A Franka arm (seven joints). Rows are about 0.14 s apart.
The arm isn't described. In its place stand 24 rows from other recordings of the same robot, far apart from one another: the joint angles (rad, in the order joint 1, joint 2, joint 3, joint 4, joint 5, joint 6, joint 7), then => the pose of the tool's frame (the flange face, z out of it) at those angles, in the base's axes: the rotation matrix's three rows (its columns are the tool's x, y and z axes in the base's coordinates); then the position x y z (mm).
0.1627, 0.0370, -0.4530, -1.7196, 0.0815, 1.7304, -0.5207 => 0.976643 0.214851 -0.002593; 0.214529 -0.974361 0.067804; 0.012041 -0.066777 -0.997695; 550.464 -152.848 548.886
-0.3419, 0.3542, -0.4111, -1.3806, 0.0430, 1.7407, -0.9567 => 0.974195 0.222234 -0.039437; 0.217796 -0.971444 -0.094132; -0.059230 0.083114 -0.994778; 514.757 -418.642 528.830
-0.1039, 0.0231, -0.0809, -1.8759, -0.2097, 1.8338, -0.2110 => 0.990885 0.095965 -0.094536; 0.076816 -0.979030 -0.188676; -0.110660 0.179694 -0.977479; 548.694 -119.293 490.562
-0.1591, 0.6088, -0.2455, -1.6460, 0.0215, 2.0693, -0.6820 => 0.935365 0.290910 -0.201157; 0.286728 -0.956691 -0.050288; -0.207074 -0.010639 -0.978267; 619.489 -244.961 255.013
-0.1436, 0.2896, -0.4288, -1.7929, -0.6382, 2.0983, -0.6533 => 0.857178 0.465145 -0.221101; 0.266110 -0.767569 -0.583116; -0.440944 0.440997 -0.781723; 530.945 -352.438 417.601
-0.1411, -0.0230, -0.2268, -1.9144, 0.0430, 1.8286, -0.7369 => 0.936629 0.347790 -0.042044; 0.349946 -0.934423 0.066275; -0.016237 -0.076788 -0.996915; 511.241 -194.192 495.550
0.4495, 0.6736, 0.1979, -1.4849, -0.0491, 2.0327, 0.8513 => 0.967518 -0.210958 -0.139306; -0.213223 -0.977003 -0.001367; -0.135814 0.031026 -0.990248; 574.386 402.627 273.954
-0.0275, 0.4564, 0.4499, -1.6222, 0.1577, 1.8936, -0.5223 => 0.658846 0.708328 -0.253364; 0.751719 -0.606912 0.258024; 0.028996 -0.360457 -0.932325; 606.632 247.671 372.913
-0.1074, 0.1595, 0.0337, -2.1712, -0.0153, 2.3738, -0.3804 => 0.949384 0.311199 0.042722; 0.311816 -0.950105 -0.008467; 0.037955 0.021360 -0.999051; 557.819 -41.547 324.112
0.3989, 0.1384, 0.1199, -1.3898, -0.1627, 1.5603, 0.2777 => 0.968825 0.226520 0.100330; 0.237111 -0.965177 -0.110508; 0.071804 0.130852 -0.988798; 529.413 275.704 630.934
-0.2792, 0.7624, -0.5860, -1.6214, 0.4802, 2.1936, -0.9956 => 0.998532 -0.042352 -0.033760; -0.041669 -0.998917 0.020698; -0.034600 -0.019261 -0.999216; 493.332 -473.701 226.514
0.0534, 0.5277, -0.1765, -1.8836, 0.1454, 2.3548, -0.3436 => 0.989811 0.135890 -0.042520; 0.136776 -0.990427 0.018646; -0.039579 -0.024272 -0.998922; 626.823 -70.100 226.253
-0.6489, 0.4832, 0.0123, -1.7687, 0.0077, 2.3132, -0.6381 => 0.998412 -0.005875 0.056023; -0.004346 -0.999616 -0.027375; 0.056162 0.027088 -0.998054; 534.024 -395.501 295.412
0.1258, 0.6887, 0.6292, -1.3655, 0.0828, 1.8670, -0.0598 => 0.762414 0.555024 -0.332676; 0.644056 -0.700601 0.307165; -0.062590 -0.448448 -0.891615; 574.699 416.063 369.597
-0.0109, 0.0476, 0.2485, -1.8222, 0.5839, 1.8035, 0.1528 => 0.982852 -0.113315 -0.145470; -0.019994 -0.849737 0.526827; -0.183308 -0.514885 -0.837432; 546.814 177.653 512.484
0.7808, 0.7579, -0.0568, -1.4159, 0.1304, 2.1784, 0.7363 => 0.996663 -0.071800 -0.038835; -0.069551 -0.995980 0.056451; -0.042732 -0.053562 -0.997650; 537.415 492.483 250.099
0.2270, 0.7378, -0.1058, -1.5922, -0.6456, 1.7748, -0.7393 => 0.241130 0.925920 -0.290738; 0.619125 -0.377462 -0.688626; -0.747355 -0.013955 -0.664278; 642.031 32.634 188.107
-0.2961, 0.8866, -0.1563, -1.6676, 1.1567, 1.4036, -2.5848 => 0.059783 0.997048 -0.048180; 0.194881 0.035680 0.980178; 0.979003 -0.067987 -0.192172; 565.121 -146.138 102.482
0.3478, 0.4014, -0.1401, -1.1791, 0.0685, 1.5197, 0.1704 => 0.997103 0.048146 -0.058881; 0.048299 -0.998832 0.001166; -0.058756 -0.004006 -0.998264; 644.543 163.790 560.123
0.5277, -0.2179, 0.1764, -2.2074, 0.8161, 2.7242, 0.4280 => 0.911915 -0.164242 0.376080; -0.390363 -0.629877 0.671469; 0.126601 -0.759130 -0.638509; 417.232 326.711 546.676
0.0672, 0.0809, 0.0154, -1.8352, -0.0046, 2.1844, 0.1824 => 0.960044 -0.091656 0.264413; -0.100289 -0.994771 0.019307; 0.261261 -0.045054 -0.964216; 608.194 49.931 509.115
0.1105, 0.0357, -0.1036, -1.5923, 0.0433, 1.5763, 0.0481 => 0.997713 -0.043528 -0.051707; -0.041523 -0.998367 0.039244; -0.053331 -0.037007 -0.997891; 564.071 9.507 595.049
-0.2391, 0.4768, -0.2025, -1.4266, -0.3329, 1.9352, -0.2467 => 0.993536 -0.035033 -0.107978; -0.073886 -0.921700 -0.380803; -0.086183 0.386319 -0.918330; 633.976 -297.021 435.407
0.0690, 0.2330, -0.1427, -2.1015, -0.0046, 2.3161, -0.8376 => 0.717150 0.696671 -0.018599; 0.695897 -0.717288 -0.034998; -0.037723 0.012156 -0.999214; 572.258 -40.969 308.151
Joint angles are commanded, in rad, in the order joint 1, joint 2, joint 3, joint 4, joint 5, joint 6, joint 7. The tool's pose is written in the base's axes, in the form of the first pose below.
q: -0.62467 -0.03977 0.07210 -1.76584 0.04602 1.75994 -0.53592
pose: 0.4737, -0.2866, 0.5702; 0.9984, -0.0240, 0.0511; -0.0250, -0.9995, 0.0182; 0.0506, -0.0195, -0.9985
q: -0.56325 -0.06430 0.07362 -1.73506 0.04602 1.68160 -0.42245
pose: 0.4805, -0.2498, 0.5914; 0.9970, -0.0716, 0.0288; -0.0725, -0.9969, 0.0311; 0.0265, -0.0331, -0.9991
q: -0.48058 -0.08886 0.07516 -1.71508 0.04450 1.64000 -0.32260
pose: 0.4910, -0.2040, 0.6103; 0.9960, -0.0853, 0.0274; -0.0861, -0.9959, 0.0293; 0.0248, -0.0315, -0.9992
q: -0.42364 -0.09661 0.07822 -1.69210 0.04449 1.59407 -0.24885
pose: 0.4967, -0.1717, 0.6213; 0.9952, -0.0977, 0.0109; -0.0980, -0.9946, 0.0353; 0.0074, -0.0362, -0.9993
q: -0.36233 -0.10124 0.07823 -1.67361 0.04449 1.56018 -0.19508
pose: 0.5021, -0.1394, 0.6295; 0.9960, -0.0892, -0.0017; -0.0891, -0.9953, 0.0386; -0.0052, -0.0383, -0.9993
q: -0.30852 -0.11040 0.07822 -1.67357 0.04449 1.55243 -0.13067
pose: 0.5055, -0.1111, 0.6335; 0.9950, -0.0995, -0.0026; -0.0993, -0.9944, 0.0374; -0.0063, -0.0370, -0.9993
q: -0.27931 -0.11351 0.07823 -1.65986 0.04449 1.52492 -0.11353
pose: 0.5050, -0.0954, 0.6392; 0.9961, -0.0868, -0.0142; -0.0861, -0.9955, 0.0392; -0.0176, -0.0379, -0.9991
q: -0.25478 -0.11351 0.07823 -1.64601 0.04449 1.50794 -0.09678
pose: 0.5055, -0.0826, 0.6442; 0.9968, -0.0784, -0.0183; -0.0776, -0.9962, 0.0394; -0.0213, -0.0378, -0.9991
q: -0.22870 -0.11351 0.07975 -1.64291 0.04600 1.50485 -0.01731
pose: 0.5074, -0.0683, 0.6454; 0.9914, -0.1298, -0.0192; -0.1290, -0.9908, 0.0402; -0.0242, -0.0374, -0.9990
